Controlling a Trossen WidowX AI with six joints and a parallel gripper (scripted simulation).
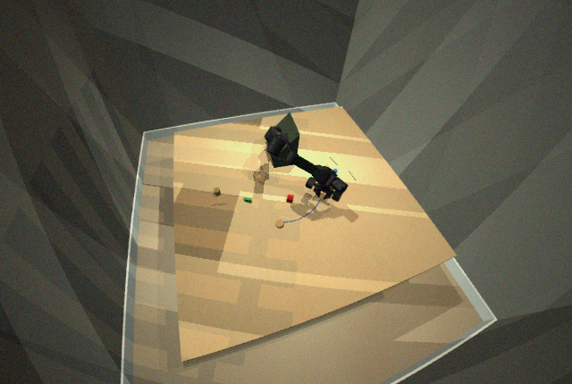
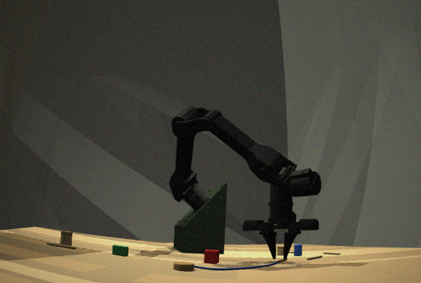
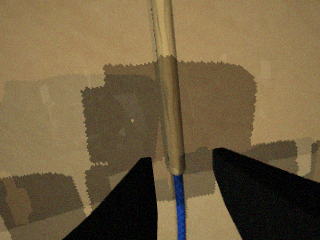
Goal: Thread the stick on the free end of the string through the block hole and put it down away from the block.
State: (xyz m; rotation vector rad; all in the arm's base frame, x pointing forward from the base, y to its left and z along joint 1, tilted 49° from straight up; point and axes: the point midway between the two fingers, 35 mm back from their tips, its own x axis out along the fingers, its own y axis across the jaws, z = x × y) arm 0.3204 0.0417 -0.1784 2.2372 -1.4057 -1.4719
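Right now my gripper tip is 1 cm to the right of the thin stick, 1 cm past it and 1 cm above it. Also, from my gripper tip: blue block 16 cm behind, 13 cm to the left, 1 cm above; small wooden cylinder 21 cm behind, 9 cm to the left, 1 cm above; red block 17 cm to the right, 1 cm behind, 1 cm above.
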